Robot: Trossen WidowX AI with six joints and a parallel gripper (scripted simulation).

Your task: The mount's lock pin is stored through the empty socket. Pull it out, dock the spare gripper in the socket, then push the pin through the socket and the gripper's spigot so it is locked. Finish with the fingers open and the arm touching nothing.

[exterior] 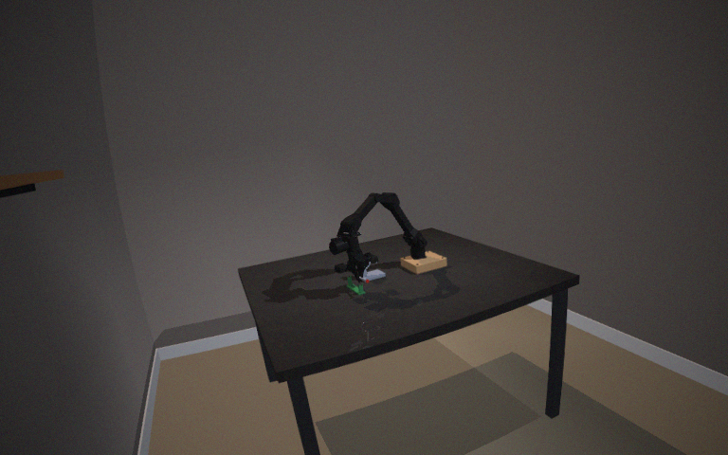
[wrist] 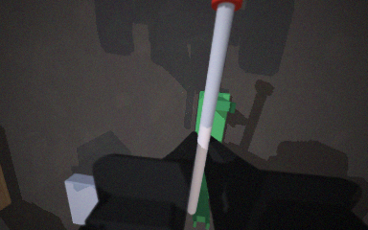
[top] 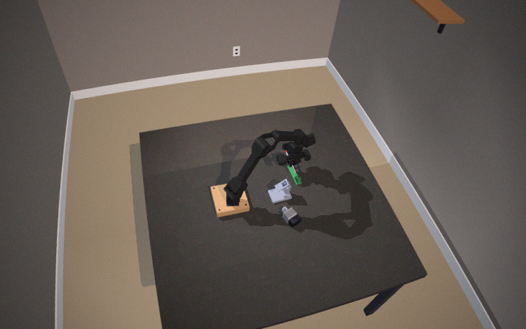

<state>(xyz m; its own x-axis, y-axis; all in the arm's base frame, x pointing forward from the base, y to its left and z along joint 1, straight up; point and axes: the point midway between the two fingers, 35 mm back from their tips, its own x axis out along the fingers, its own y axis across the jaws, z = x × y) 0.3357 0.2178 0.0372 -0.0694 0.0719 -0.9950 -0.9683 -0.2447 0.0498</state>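
My gripper tip is now 20 mm short of the green strip, 30 mm to the left of it and 20 mm above it. From my gripper tip the other things lie so: grey mount (70 mm behind, 160 mm to the right, 10 mm above); then spare gripper (40 mm behind, 310 mm to the right, 20 mm below).
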